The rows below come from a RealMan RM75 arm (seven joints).
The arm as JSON. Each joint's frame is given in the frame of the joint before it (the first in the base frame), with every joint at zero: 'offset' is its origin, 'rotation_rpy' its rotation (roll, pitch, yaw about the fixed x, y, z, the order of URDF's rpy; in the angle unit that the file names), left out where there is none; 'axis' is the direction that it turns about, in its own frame. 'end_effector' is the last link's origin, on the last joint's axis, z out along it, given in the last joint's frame.
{
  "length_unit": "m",
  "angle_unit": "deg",
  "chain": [
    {
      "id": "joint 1",
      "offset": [
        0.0,
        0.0,
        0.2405
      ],
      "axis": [
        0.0,
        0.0,
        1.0
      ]
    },
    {
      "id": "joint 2",
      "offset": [
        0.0,
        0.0,
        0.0
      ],
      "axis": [
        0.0,
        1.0,
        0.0
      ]
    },
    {
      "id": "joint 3",
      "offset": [
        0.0,
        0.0,
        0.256
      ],
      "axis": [
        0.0,
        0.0,
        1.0
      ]
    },
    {
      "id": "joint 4",
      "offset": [
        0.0,
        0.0,
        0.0
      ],
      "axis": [
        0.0,
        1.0,
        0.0
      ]
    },
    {
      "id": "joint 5",
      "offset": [
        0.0,
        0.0,
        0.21
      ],
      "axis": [
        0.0,
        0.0,
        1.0
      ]
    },
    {
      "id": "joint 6",
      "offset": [
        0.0,
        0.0,
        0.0
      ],
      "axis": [
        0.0,
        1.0,
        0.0
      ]
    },
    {
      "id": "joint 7",
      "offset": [
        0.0,
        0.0,
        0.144
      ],
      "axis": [
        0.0,
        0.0,
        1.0
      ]
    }
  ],
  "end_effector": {
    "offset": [
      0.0,
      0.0,
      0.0
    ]
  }
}
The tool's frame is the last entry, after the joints.
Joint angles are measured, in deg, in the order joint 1, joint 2, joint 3, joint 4, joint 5, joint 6, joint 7. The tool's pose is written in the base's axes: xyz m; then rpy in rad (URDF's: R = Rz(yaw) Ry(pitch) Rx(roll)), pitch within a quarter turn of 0, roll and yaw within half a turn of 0. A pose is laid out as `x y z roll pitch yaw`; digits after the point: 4 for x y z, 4 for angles.
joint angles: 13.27, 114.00, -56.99, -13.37, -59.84, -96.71, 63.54
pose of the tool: 0.3261 0.2448 0.0290 -2.8368 1.2103 -0.5755
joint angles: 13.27, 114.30, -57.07, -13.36, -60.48, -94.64, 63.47
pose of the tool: 0.3291 0.2462 0.0237 -2.8423 1.1880 -0.6085
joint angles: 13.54, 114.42, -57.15, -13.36, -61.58, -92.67, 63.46
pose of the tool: 0.3313 0.2485 0.0188 -2.8512 1.1576 -0.6359
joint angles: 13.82, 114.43, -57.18, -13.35, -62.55, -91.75, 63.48
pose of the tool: 0.3319 0.2499 0.0158 -2.8618 1.1362 -0.6497
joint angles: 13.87, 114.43, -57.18, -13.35, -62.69, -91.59, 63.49
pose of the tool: 0.3320 0.2502 0.0154 -2.8629 1.1330 -0.6516
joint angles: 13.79, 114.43, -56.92, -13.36, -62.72, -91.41, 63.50
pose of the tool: 0.3330 0.2502 0.0159 -2.8554 1.1345 -0.6506
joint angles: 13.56, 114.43, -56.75, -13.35, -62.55, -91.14, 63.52
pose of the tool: 0.3348 0.2495 0.0164 -2.8464 1.1372 -0.6529
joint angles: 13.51, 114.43, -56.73, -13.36, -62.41, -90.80, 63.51
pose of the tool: 0.3357 0.2498 0.0166 -2.8391 1.1369 -0.6529
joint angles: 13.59, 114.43, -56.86, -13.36, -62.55, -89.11, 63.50
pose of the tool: 0.3389 0.2517 0.0147 -2.8263 1.1206 -0.6638
